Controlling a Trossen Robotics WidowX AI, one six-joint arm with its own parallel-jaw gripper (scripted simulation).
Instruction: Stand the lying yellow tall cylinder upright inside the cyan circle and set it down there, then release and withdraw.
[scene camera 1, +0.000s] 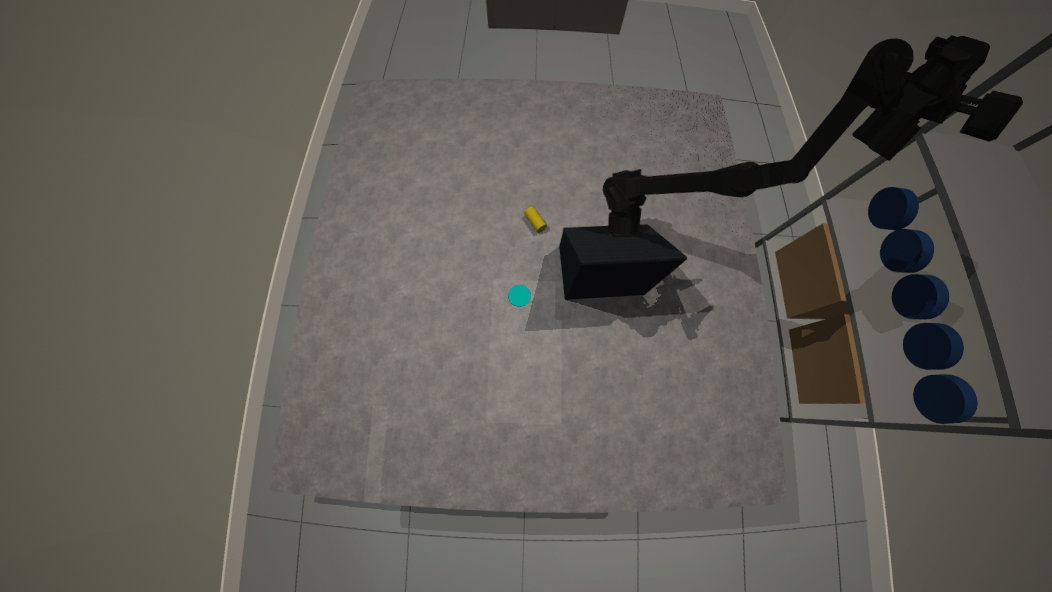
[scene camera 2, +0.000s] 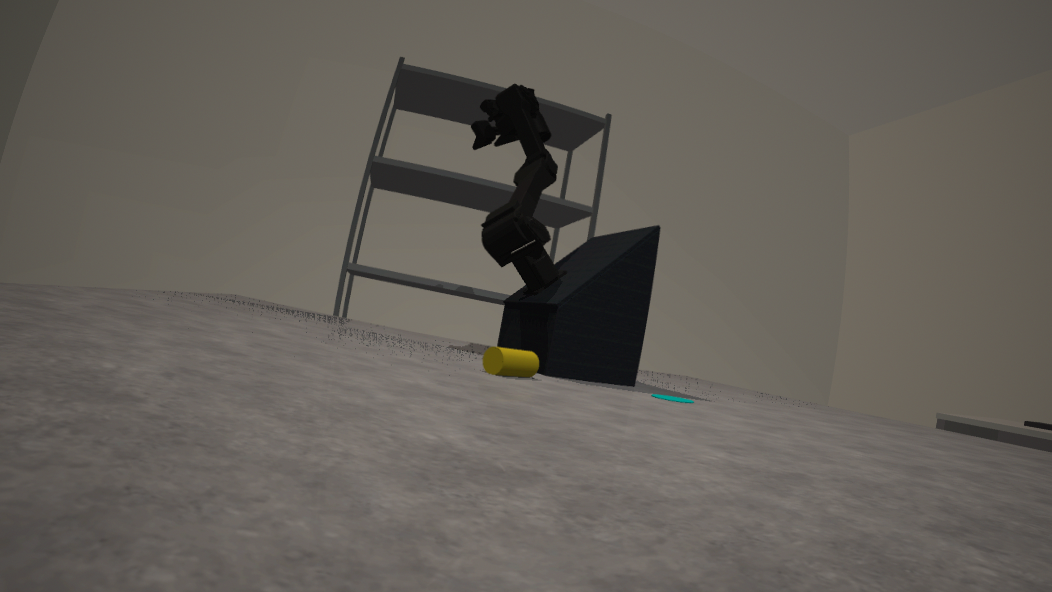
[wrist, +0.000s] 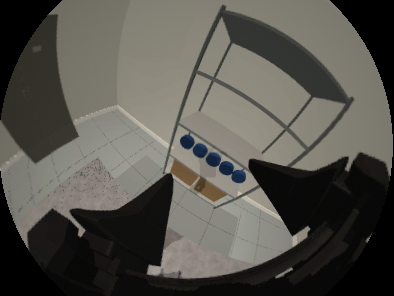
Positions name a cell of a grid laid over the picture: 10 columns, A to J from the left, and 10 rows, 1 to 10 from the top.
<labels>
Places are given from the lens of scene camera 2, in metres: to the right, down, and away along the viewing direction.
my gripper (scene camera 2: E3): -0.11, -0.40, 1.29
yellow tall cylinder (scene camera 2: E7): -0.03, 0.07, 0.57
</labels>
